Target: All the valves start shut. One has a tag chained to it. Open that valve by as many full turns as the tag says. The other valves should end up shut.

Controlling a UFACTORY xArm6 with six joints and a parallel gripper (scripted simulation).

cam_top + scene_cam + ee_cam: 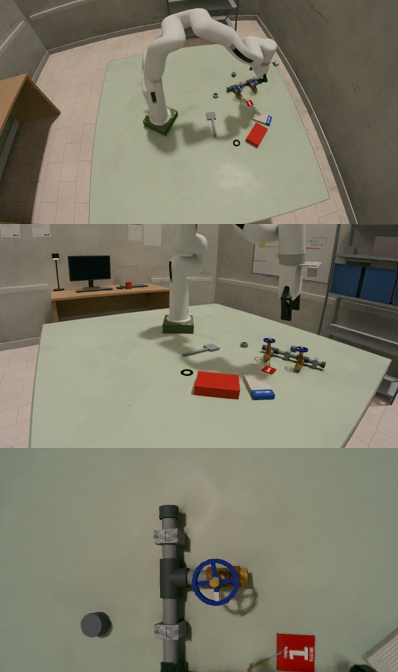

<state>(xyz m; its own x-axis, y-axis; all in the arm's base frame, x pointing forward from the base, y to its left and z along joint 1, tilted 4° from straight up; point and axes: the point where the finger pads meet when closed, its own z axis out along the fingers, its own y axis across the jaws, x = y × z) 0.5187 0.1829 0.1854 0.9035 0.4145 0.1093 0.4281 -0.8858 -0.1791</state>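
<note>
The red tag lies 1 cm behind my hand, 3 cm to the right of it and 21 cm below it. Round my hand: grey nut: 22 cm behind, 1 cm to the left, 20 cm below; white-and-blue box: 6 cm ahead, 15 cm to the right, 20 cm below; red box: 1 cm ahead, 26 cm to the right, 19 cm below.
</note>
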